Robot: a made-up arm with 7 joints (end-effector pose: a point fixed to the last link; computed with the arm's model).
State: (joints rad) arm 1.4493 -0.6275 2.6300 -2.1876 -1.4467 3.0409 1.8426
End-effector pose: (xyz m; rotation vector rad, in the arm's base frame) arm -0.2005 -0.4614 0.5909 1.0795 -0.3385 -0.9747
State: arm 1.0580 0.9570 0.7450 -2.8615 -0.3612 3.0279 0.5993
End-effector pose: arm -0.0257 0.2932 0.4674 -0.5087 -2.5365 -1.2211
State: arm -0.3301 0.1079 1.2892 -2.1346 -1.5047 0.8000 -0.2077
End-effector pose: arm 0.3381 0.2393 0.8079 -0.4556 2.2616 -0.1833
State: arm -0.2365 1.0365 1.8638 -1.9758 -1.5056 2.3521 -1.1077
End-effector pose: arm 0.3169 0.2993 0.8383 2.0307 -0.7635 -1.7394
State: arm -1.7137 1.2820 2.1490 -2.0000 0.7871 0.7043 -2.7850
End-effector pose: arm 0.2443 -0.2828 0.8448 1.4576 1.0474 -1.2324
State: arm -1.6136 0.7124 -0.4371 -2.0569 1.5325 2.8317 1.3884
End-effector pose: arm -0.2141 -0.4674 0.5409 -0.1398 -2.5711 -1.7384
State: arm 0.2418 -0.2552 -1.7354 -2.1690 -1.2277 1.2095 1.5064
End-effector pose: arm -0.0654 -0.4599 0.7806 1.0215 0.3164 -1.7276
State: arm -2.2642 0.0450 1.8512 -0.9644 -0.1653 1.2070 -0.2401
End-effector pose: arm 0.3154 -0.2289 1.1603 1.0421 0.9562 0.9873
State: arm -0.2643 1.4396 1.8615 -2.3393 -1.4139 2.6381 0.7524
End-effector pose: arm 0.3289 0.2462 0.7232 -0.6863 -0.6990 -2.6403
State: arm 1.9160 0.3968 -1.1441 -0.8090 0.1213 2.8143 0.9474
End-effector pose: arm 0.1219 0.4083 1.1557 0.7638 -0.5647 2.4474
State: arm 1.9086 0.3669 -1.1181 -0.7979 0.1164 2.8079 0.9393
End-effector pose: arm 0.1246 0.3940 1.1660 0.7860 -0.5855 2.4552
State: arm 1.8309 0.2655 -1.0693 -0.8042 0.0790 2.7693 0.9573
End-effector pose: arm 0.1677 0.3339 1.1935 0.8506 -0.6440 2.3636
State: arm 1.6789 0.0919 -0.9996 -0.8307 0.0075 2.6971 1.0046
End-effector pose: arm 0.2304 0.2128 1.2288 0.9408 -0.7510 2.1731
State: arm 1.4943 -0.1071 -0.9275 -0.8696 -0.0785 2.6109 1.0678
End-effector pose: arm 0.2627 0.0561 1.2515 1.0145 -0.8885 1.9462
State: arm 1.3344 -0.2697 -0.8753 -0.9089 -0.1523 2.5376 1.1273
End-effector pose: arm 0.2525 -0.0762 1.2551 1.0517 -1.0110 1.7528
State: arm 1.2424 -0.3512 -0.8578 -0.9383 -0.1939 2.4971 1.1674
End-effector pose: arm 0.2358 -0.1432 1.2503 1.0637 -1.0743 1.6329
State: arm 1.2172 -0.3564 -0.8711 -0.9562 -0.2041 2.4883 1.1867
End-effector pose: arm 0.2380 -0.1535 1.2461 1.0663 -1.0759 1.5800
